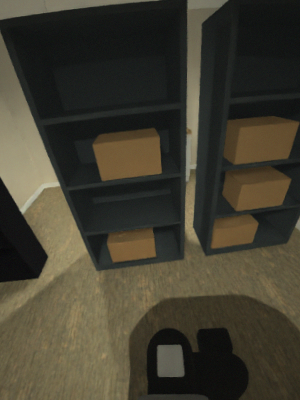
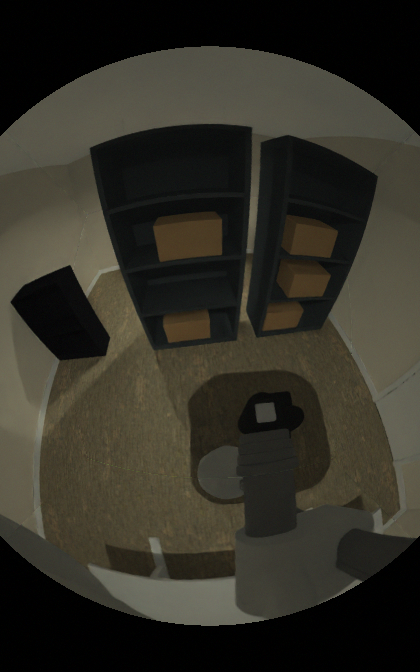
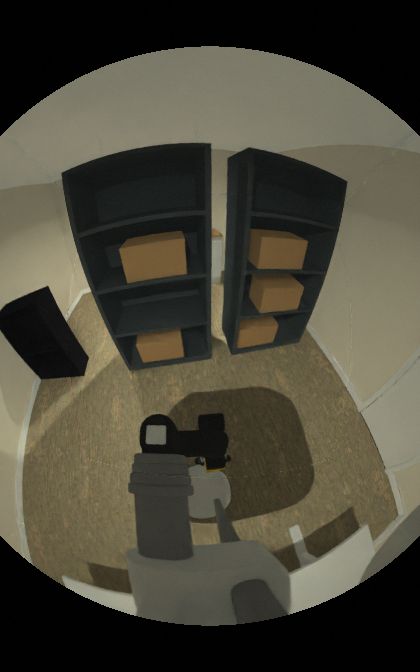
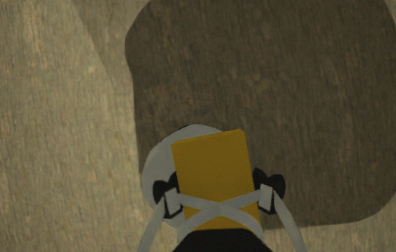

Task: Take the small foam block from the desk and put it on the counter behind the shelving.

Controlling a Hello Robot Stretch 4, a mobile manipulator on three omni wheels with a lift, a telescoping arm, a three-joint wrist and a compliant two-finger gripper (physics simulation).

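Frame: origin at the robot's base, x down, y left, z ahead, level; metres.
Seen in the pictures: gripper, fingertip midpoint: (image 4: 218, 184).
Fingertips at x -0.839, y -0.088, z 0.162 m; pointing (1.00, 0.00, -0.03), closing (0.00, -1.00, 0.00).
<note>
A point is followed by its place in that frame.
The small foam block (image 4: 212, 162) {x -0.885, y -0.085, z 0.192 m} (image 3: 216, 470) is yellow and sits between the fingertips of my gripper (image 4: 218, 184) {x -0.839, y -0.088, z 0.162 m} (image 3: 213, 461), which is shut on it. Block and gripper hang above the floor and partly over my round grey base. The dark shelving stands ahead as two units, the left unit (image 1: 184, 210) {x -0.612, y -0.192, z 1.300 m} (image 3: 208, 255) and the right unit (image 1: 212, 130) {x -1.205, y -0.413, z 1.461 m} (image 3: 235, 250), with a narrow gap between them. Through the gap a slice of the white counter (image 1: 188, 155) {x -0.495, y -0.496, z 2.916 m} (image 3: 216, 257) with a wooden top shows behind. Part of the pale desk (image 2: 200, 595) (image 3: 340, 565) shows at the bottom edge.
Brown boxes (image 1: 132, 155) {x -1.126, y 0.172, z 1.282 m} (image 1: 260, 140) {x -1.130, y -0.740, z 1.381 m} stand on the shelves. A low black bookcase (image 1: 22, 240) {x -0.420, y 1.330, z 1.241 m} (image 2: 87, 315) (image 3: 67, 335) stands on the left by the wall. A white desk foot (image 2: 157, 555) (image 3: 300, 542) rests on the floor near the desk.
</note>
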